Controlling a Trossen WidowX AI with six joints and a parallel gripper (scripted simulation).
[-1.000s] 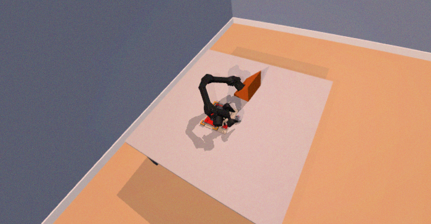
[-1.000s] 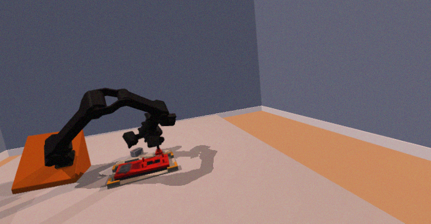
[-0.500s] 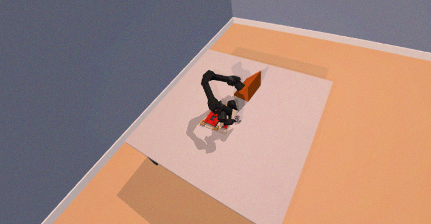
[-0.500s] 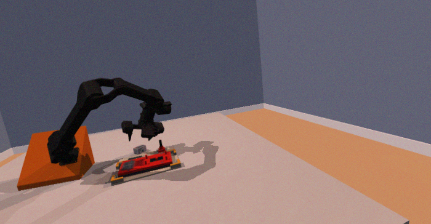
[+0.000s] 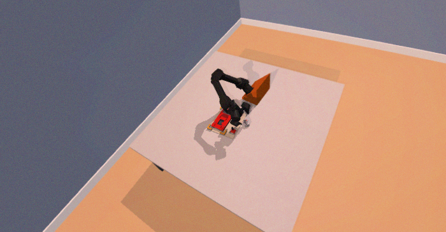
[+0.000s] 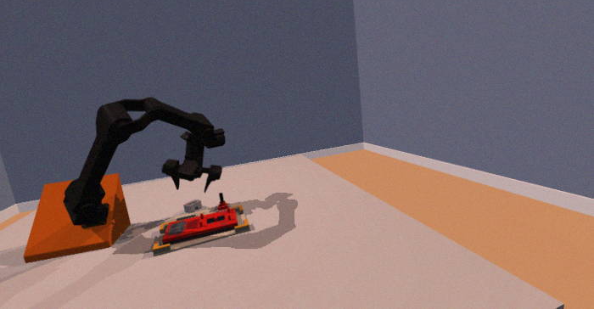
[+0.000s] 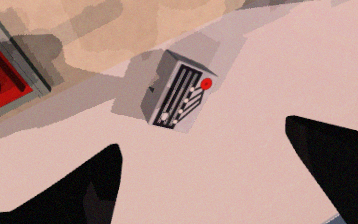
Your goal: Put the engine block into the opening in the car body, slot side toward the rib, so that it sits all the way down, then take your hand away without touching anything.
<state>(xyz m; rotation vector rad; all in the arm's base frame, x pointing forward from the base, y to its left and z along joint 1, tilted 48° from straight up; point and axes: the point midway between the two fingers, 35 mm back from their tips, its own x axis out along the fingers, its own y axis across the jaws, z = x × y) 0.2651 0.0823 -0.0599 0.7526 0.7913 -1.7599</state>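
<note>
Now: the grey engine block 6 cm below my gripper tip. Round my gripper tip: grey clamp cradle (5 cm ahead, 15 cm to the right, 6 cm below).
</note>
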